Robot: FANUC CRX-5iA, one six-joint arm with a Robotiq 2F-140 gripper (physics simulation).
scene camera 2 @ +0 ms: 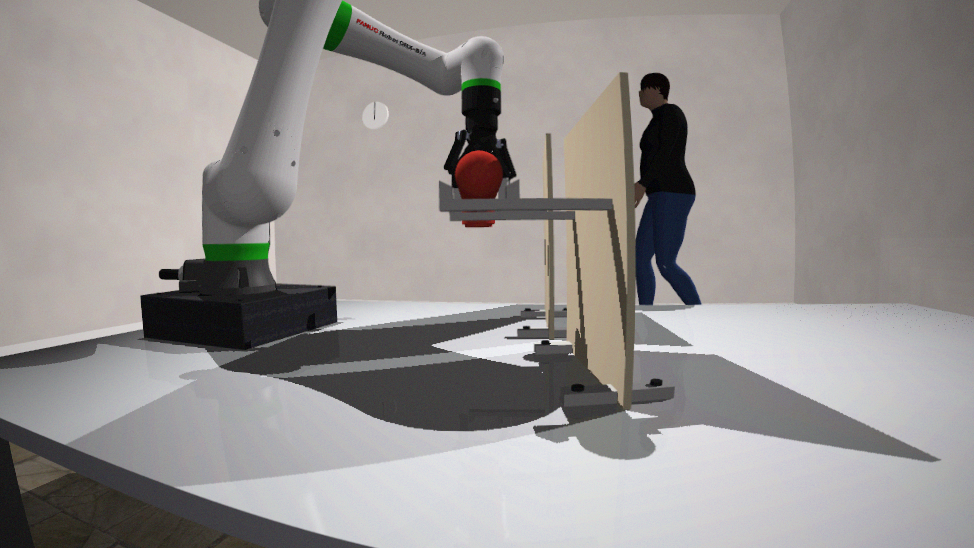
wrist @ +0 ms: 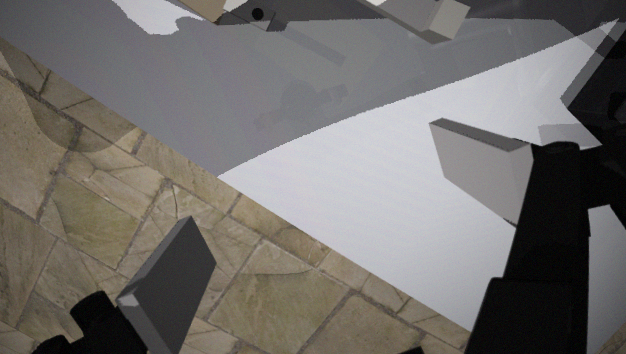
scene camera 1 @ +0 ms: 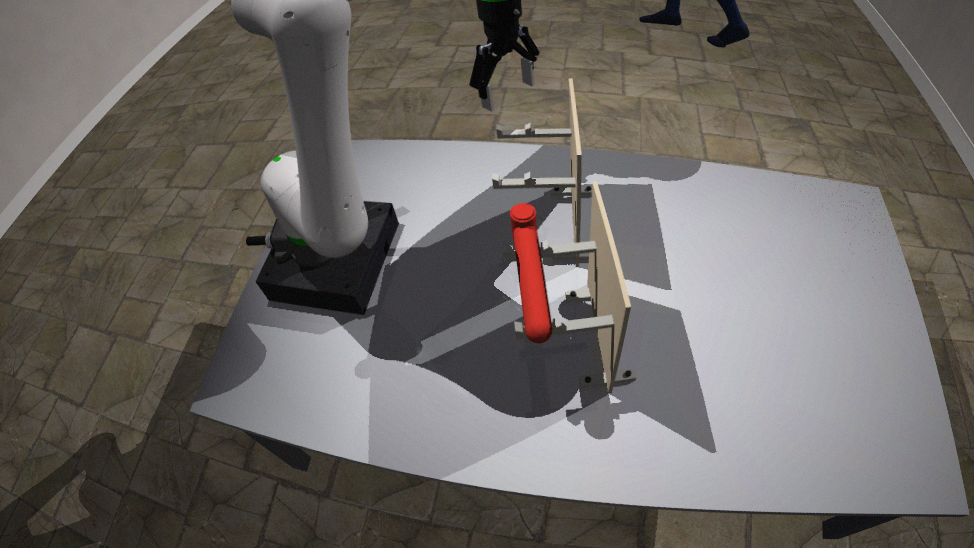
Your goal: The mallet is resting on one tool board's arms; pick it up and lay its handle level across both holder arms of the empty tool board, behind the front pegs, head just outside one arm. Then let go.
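Places are measured from the arm's base along level axes (x up, y back, z right), in centimetres.
Where they show: gripper, fingertip midpoint: (wrist: pixel 317 196) (scene camera 1: pixel 508 95); arm's base at its link origin: (scene camera 2: pixel 238 290).
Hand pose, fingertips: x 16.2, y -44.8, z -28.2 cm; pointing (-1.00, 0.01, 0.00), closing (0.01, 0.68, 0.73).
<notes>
Things, the pixels of their centre, and the offset from my fingertips. "pt": a spot on its surface instead. Level surfaces: height alone.
- red mallet at the middle of its body: (scene camera 2: pixel 478 189) (scene camera 1: pixel 531 273) dx -2.5, dy -4.2, dz +49.6 cm
- nearer tool board at the middle of its body: (scene camera 2: pixel 544 242) (scene camera 1: pixel 574 297) dx -8.8, dy -11.6, dz +50.4 cm
- empty tool board at the middle of its body: (scene camera 2: pixel 518 237) (scene camera 1: pixel 549 172) dx -7.7, dy -8.2, dz +19.1 cm
- light table at its surface level: dx -23.9 cm
- holder arm's end at a spot on its surface: (wrist: pixel 445 20) pt dx -1.1, dy +2.0, dz +10.7 cm
- bolted board foot at a spot on its surface: (wrist: pixel 272 20) pt dx -23.5, dy -8.4, dz +9.3 cm
The red mallet (scene camera 1: pixel 532 279) (scene camera 2: pixel 478 173) lies across both holder arms of the nearer tool board (scene camera 1: pixel 610 279) (scene camera 2: pixel 602 224). Its head is at the far end, just outside the far arm. The empty tool board (scene camera 1: pixel 575 156) (scene camera 2: pixel 548 238) stands farther back, its two arms (scene camera 1: pixel 550 132) (scene camera 1: pixel 544 182) reaching left with upright pegs. My gripper (scene camera 1: pixel 506 87) (wrist: pixel 317 196) is open and empty, fingers pointing down, well away from the mallet and beyond the empty board's arms. In scene camera 2 its fingers show behind the mallet, their tips partly hidden.
The boards stand on the light table (scene camera 1: pixel 803 327) (scene camera 2: pixel 803 368) (wrist: pixel 380 200). The robot's black base (scene camera 1: pixel 320 293) (scene camera 2: pixel 194 320) is to the left. In the wrist view a holder arm's end (wrist: pixel 445 20) and a bolted board foot (wrist: pixel 277 21) show at the top. A person (scene camera 2: pixel 664 184) stands behind.
</notes>
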